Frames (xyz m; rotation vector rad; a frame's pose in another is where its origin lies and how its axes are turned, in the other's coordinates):
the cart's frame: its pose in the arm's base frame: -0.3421 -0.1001 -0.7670 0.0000 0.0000 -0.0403
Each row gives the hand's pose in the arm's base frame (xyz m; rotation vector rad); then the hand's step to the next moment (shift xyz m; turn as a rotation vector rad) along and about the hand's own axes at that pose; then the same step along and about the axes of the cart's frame.
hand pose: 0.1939 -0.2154 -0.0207 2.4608 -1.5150 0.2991
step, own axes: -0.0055 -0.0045 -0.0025 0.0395 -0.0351 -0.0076
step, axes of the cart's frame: 0.0012 0.0074 0.0003 0.0491 -0.0139 0.0156
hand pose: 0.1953 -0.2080 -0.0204 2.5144 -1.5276 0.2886
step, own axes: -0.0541 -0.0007 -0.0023 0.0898 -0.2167 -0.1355
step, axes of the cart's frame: -0.0258 0.0461 -0.0119 0.2215 0.0654 0.1417
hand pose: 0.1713 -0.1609 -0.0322 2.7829 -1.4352 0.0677
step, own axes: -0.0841 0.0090 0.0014 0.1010 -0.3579 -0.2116
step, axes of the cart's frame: -0.0585 0.0609 -0.0051 0.3373 0.1451 0.2197
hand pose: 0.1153 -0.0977 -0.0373 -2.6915 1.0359 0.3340
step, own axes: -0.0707 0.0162 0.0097 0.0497 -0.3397 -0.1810
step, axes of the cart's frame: -0.0647 0.0328 0.0094 0.2829 0.1710 0.2034
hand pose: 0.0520 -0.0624 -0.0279 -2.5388 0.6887 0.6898
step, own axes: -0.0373 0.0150 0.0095 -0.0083 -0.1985 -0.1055
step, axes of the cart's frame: -0.0400 0.0043 0.0094 0.1365 0.1119 0.1394
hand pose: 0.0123 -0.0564 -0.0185 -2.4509 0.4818 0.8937
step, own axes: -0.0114 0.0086 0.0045 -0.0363 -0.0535 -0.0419
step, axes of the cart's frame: -0.0145 -0.0034 0.0019 0.0190 0.0274 0.0695
